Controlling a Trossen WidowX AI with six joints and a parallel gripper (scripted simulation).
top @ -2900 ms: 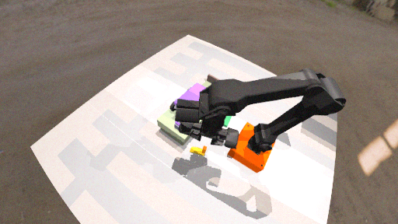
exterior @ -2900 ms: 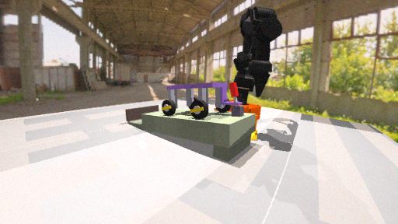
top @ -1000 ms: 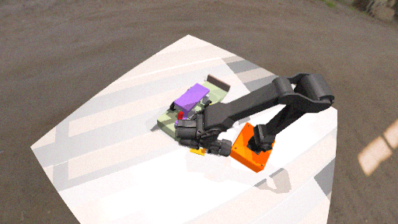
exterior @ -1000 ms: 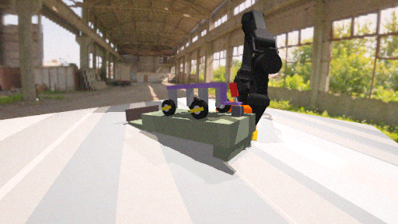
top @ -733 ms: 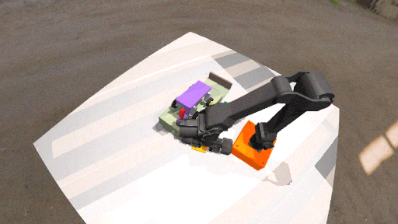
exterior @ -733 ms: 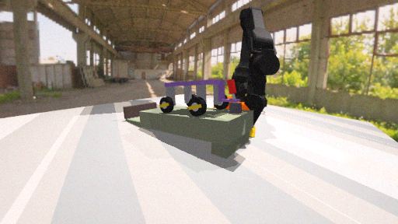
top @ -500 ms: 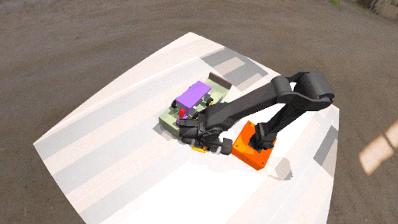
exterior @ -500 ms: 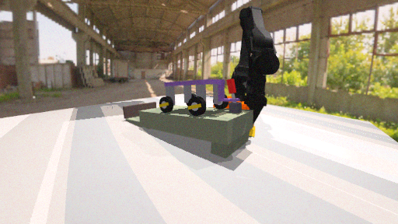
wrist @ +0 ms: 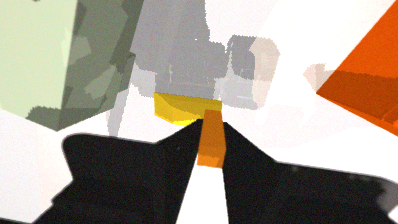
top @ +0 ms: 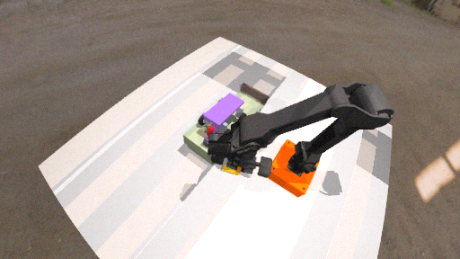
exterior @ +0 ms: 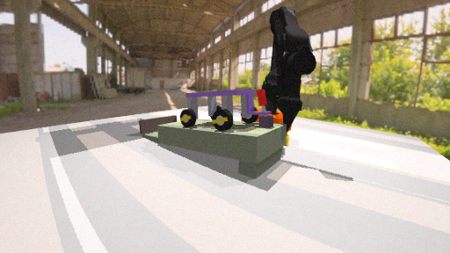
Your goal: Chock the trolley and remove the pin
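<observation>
Right now the red-headed stop pin is 140 mm ahead of my gripper tip and 80 mm above it. From my gripper tip the other things lie so: purple trolley (170 mm ahead, 110 mm to the right, 60 mm above); then grey-green ramp (170 mm ahead, 120 mm to the right, 10 mm below); then yellow chock (20 mm ahead, 10 mm to the left, 10 mm below).
</observation>
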